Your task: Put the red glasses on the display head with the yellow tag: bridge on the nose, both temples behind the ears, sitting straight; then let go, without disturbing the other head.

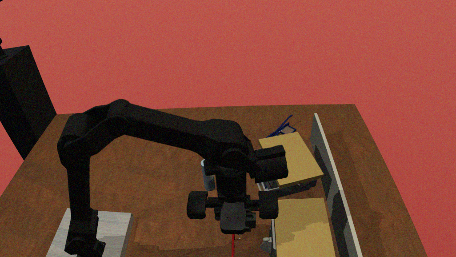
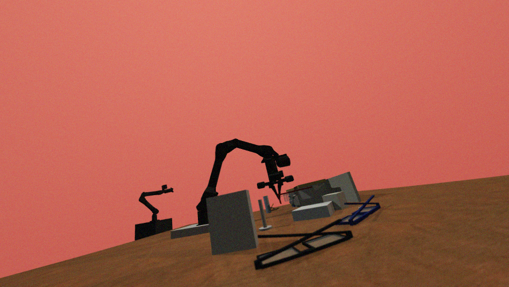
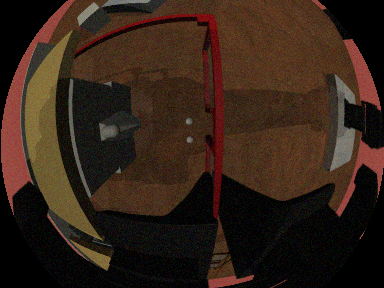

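My gripper tip is 120 mm short of the display head, 30 mm to the left of it and 10 mm above it. From my gripper tip the other things lie so: white wall (260 mm ahead, 90 mm to the left, 10 mm below); pale blue cylinder (170 mm to the left, 80 mm behind, 20 mm below).
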